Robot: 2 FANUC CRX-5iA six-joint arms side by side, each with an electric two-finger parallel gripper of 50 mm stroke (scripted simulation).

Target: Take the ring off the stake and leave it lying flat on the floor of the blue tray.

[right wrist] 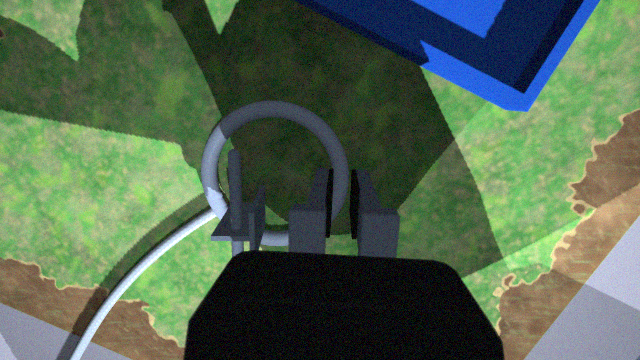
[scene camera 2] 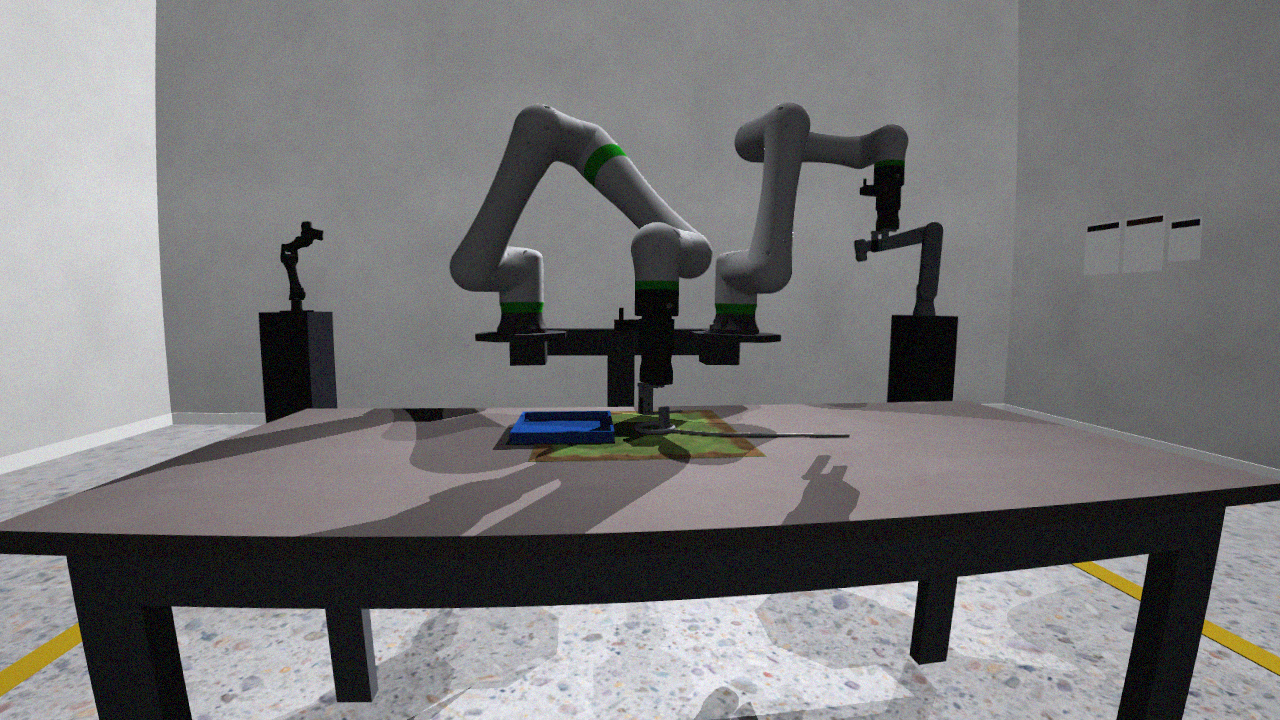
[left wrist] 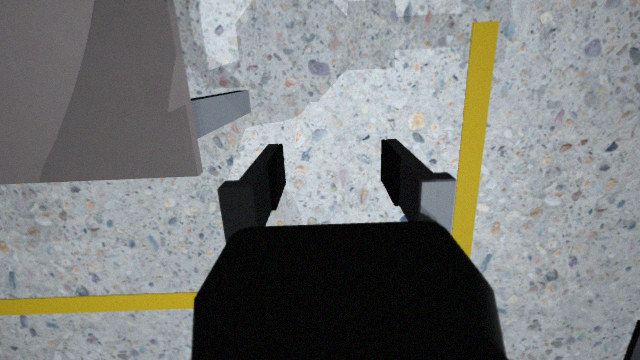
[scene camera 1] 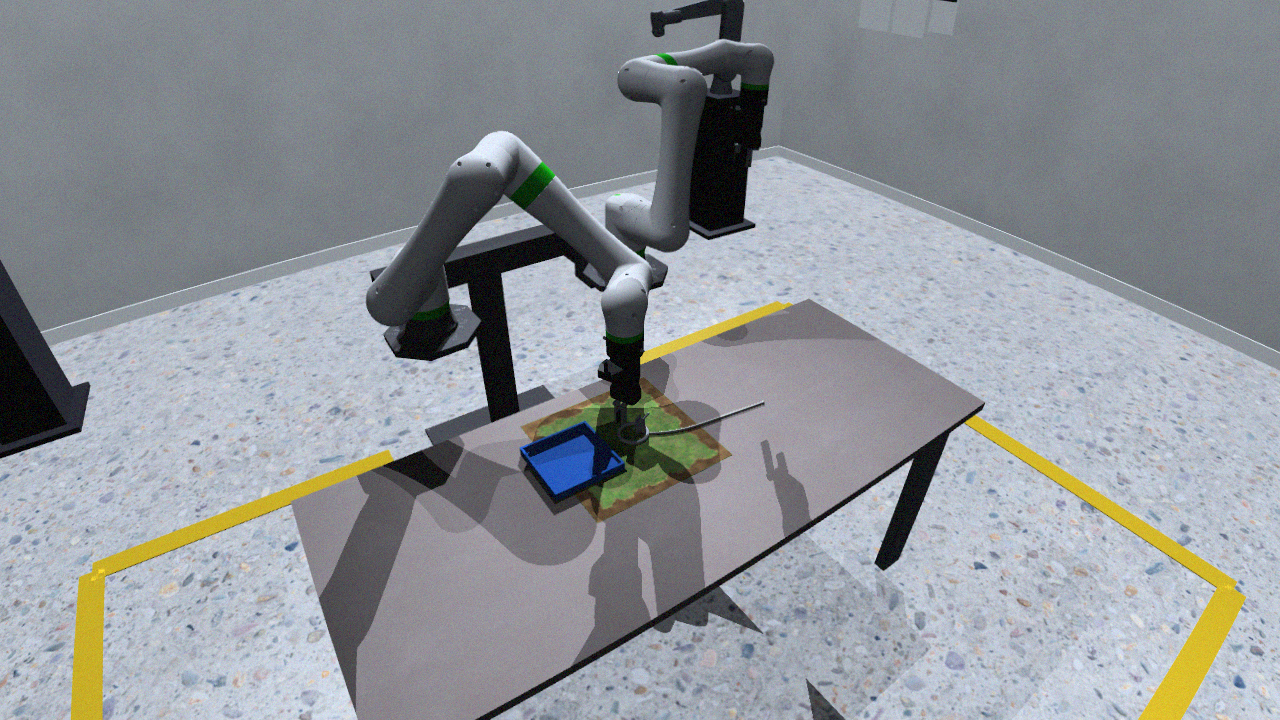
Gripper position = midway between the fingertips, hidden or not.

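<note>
Blue tray (scene camera 1: 565,459), (scene camera 2: 548,426), (right wrist: 505,59); out of frame in the left wrist view. Right gripper (scene camera 2: 645,413), (scene camera 1: 620,421), (right wrist: 341,190). Left gripper (scene camera 2: 879,250), (scene camera 1: 742,164), (left wrist: 332,162).
</note>
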